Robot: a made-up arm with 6 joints.
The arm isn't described. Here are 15 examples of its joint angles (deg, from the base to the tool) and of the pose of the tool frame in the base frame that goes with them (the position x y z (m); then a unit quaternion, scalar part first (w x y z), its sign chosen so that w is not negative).
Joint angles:
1: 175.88 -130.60 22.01 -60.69 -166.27 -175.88
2: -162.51 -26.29 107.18 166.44 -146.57 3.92
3: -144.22 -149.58 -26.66 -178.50 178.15 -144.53
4: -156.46 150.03 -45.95 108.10 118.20 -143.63
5: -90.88 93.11 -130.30 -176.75 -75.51 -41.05
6: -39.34 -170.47 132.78 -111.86 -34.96 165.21
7: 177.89 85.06 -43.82 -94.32 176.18 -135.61
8: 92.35 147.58 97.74 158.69 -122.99 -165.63
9: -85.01 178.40 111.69 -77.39 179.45 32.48
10: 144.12 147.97 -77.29 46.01 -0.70 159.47
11: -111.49 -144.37 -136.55 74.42 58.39 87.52
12: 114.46 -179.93 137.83 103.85 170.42 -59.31
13: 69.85 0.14 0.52 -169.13 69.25 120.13
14: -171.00 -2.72 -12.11 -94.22 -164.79 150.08
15: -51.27 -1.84 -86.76 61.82 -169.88 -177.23
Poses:
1: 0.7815 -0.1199 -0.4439 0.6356 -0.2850 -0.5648 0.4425
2: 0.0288 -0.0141 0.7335 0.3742 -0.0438 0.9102 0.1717
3: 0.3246 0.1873 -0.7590 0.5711 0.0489 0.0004 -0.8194
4: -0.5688 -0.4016 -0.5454 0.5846 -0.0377 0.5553 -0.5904
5: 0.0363 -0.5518 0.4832 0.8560 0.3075 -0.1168 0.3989
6: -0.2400 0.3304 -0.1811 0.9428 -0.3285 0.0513 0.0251
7: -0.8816 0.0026 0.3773 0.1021 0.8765 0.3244 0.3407
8: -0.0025 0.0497 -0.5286 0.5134 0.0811 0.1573 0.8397
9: 0.0169 0.2304 -0.5018 0.5612 0.8117 -0.1087 0.1198
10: -0.7164 0.4726 -0.3152 0.8146 -0.2965 -0.4927 -0.0767
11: 0.1164 -0.0835 -0.4022 0.4061 0.7141 -0.2297 0.5220
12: 0.0229 -0.1902 -0.3991 0.3403 -0.5953 -0.7244 -0.0710
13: -0.0519 -0.0941 1.2588 0.8126 0.5308 -0.1892 0.1489
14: 0.1098 -0.0537 1.0862 0.0323 -0.4405 -0.8775 0.1871
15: -0.1660 0.2372 0.8229 0.5783 0.7440 -0.0038 0.3347
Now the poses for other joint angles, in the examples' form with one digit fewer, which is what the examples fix.
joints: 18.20 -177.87 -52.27 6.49 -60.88 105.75
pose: 0.358 0.145 -0.797 0.391 0.432 0.369 0.724
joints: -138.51 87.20 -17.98 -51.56 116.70 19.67
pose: -0.814 -0.655 0.206 0.366 -0.916 0.002 0.163
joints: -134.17 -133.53 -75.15 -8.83 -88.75 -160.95
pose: 0.195 0.119 -0.656 0.698 0.185 -0.488 0.490
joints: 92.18 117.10 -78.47 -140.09 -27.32 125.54
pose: -0.111 0.972 0.154 0.636 -0.480 0.179 0.576
